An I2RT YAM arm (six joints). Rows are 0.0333 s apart.
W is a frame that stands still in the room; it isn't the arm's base.
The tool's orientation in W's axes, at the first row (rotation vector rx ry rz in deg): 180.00 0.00 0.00
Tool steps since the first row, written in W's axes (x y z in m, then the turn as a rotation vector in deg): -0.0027 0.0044 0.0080 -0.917 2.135 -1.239; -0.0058 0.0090 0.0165 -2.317 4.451 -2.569; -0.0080 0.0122 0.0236 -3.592 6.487 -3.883; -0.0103 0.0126 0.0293 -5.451 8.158 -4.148; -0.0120 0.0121 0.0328 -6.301 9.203 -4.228; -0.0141 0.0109 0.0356 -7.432 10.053 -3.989; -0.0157 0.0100 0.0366 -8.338 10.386 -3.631; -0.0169 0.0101 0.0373 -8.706 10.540 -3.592; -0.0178 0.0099 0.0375 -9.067 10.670 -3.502
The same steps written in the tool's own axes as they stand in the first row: -0.0027 -0.0044 -0.0080 -0.917 -2.135 1.239; -0.0058 -0.0090 -0.0165 -2.317 -4.451 2.569; -0.0080 -0.0122 -0.0236 -3.592 -6.487 3.883; -0.0103 -0.0126 -0.0293 -5.451 -8.158 4.148; -0.0120 -0.0121 -0.0328 -6.301 -9.203 4.228; -0.0141 -0.0109 -0.0356 -7.432 -10.053 3.989; -0.0157 -0.0100 -0.0366 -8.338 -10.386 3.631; -0.0169 -0.0101 -0.0373 -8.706 -10.540 3.592; -0.0178 -0.0099 -0.0375 -9.067 -10.670 3.502
